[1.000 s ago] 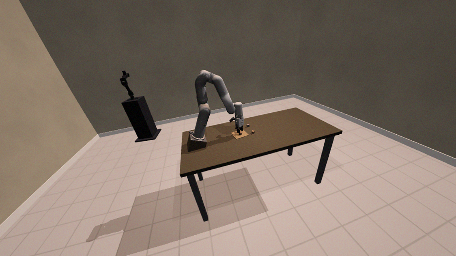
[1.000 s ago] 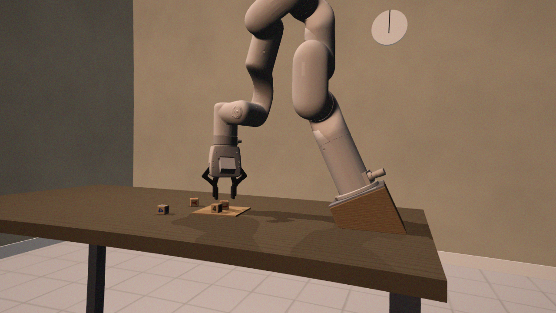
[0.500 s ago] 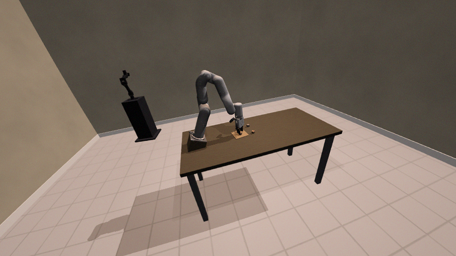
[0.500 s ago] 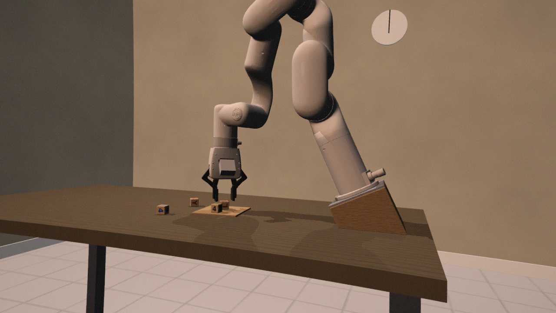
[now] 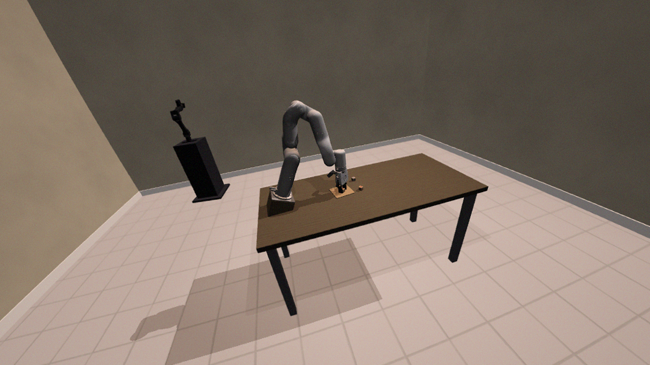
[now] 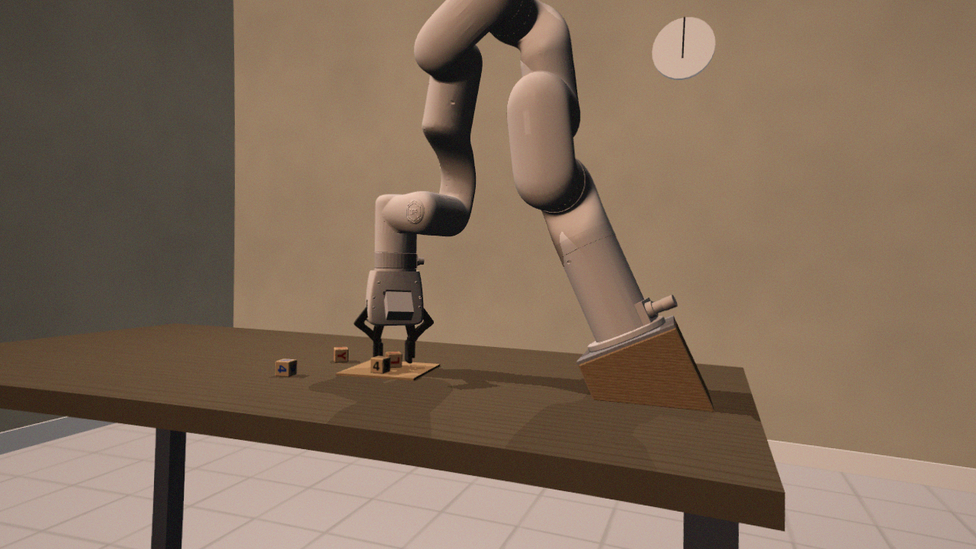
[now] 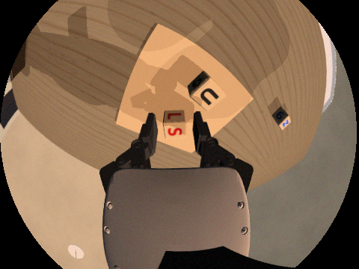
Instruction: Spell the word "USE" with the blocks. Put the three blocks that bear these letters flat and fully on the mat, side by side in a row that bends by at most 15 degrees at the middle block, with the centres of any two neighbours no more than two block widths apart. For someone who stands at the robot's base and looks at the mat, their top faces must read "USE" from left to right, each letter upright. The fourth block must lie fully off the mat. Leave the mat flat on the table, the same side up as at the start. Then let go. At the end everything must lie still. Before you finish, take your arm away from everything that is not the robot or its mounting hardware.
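Now: hand 3 cm above the tan mat, 2 cm to the right of it and 1 cm past it.
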